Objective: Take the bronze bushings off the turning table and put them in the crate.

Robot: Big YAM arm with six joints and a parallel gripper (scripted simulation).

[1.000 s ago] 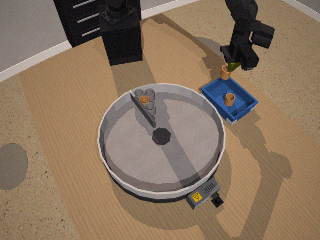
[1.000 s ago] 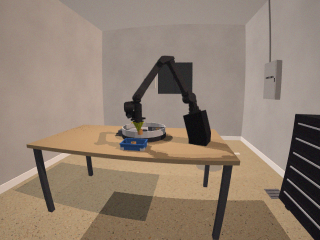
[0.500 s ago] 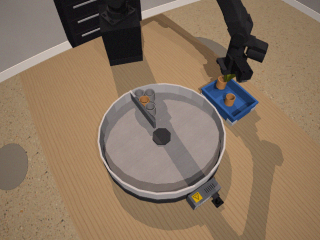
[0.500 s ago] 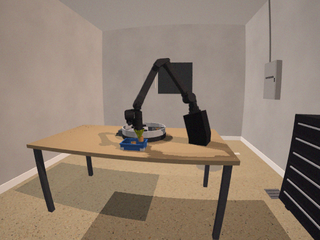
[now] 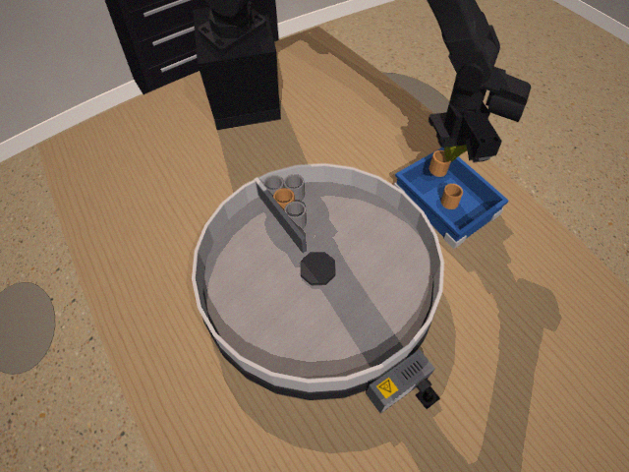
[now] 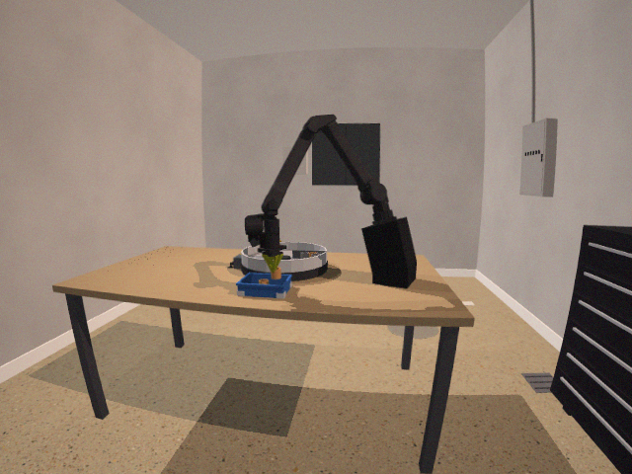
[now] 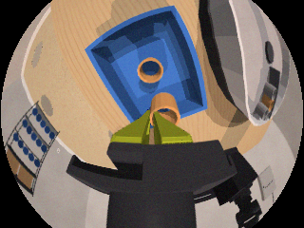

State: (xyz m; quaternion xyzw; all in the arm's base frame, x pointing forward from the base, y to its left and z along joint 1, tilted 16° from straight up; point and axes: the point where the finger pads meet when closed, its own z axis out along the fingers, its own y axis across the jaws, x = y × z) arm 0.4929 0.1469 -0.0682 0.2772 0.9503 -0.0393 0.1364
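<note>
The crate is 40 mm ahead of my hand, 20 mm to the right of it and 70 mm below it. The rest, counted from my hand: grey turning table: 20 mm behind, 350 mm to the right, 40 mm below.
</note>
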